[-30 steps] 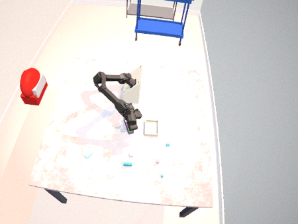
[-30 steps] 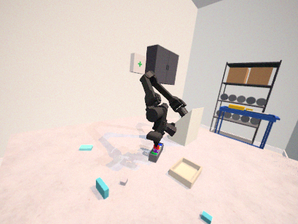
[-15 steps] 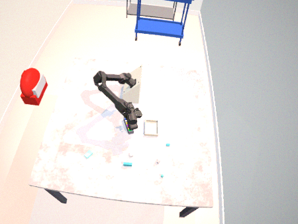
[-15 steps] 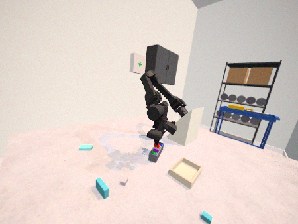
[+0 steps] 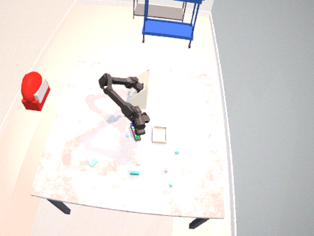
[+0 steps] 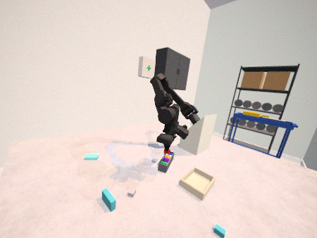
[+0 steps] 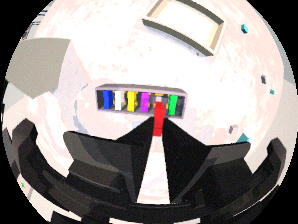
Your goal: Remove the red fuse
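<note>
The shallow beige tray is 1 cm behind my gripper tip, 17 cm to the left of it and 9 cm below it.
</note>
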